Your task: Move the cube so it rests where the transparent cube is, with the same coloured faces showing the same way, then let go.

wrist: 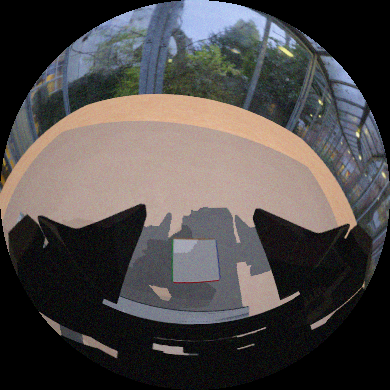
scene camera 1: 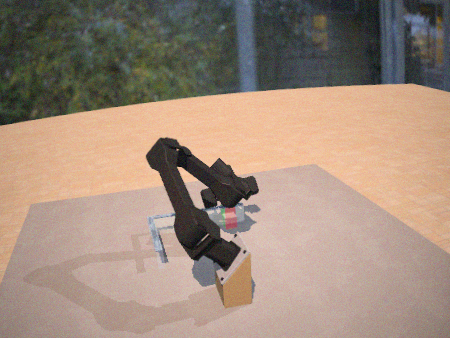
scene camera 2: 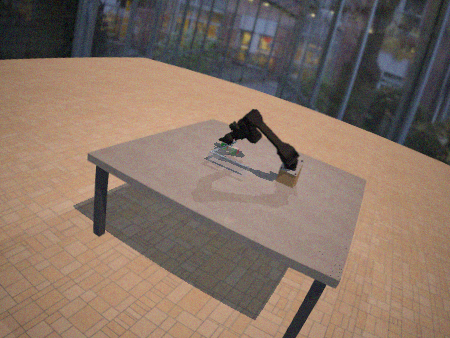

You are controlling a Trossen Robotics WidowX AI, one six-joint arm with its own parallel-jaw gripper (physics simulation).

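Places are measured from the arm's base along level axes (x ahead, y left, z up), in metres.
Where they show: gripper, fingertip midpoint: [wrist: 201, 212] [scene camera 2: 222, 137]; arm's base at its link origin: [scene camera 1: 229, 256] [scene camera 2: 291, 164].
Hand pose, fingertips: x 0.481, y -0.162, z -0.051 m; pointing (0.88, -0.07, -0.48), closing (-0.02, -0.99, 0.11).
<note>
Things, the pixels of their top centre, and the offset from my fingertips. Level surfaces: height alone.
- cube at its top centre: [wrist: 164, 341] [scene camera 1: 229, 215] [scene camera 2: 235, 147] 0.026 m left, 0.112 m back, 0.023 m down
- pale glassy frame at its top centre: [scene camera 1: 202, 224] [scene camera 2: 240, 153] 0.137 m left, 0.182 m back, 0.003 m down
- table top at its surface level: 0.063 m down
The cube [scene camera 1: 230, 218] [scene camera 2: 235, 151] [wrist: 196, 260] is on the grey table top below the gripper. In scene camera 1 it shows a red face and a strip of green at its left. In the wrist view its top is pale grey, edged with green at left, orange at the far side, blue at right and red at the near side. My gripper [scene camera 1: 230, 199] [scene camera 2: 227, 140] [wrist: 201, 212] is open and empty above the cube, with its fingers wide apart to either side in the wrist view. The transparent cube cannot be told apart from the glassy shapes around the cube.
A pale glassy frame [scene camera 1: 156, 241] [wrist: 175, 313] stands beside the arm, with a long bar running close by the cube. The arm's tan base block [scene camera 1: 238, 283] [scene camera 2: 288, 178] stands on the table top [scene camera 1: 350, 260] [scene camera 2: 165, 165]. Shadows of the arm lie around the cube.
</note>
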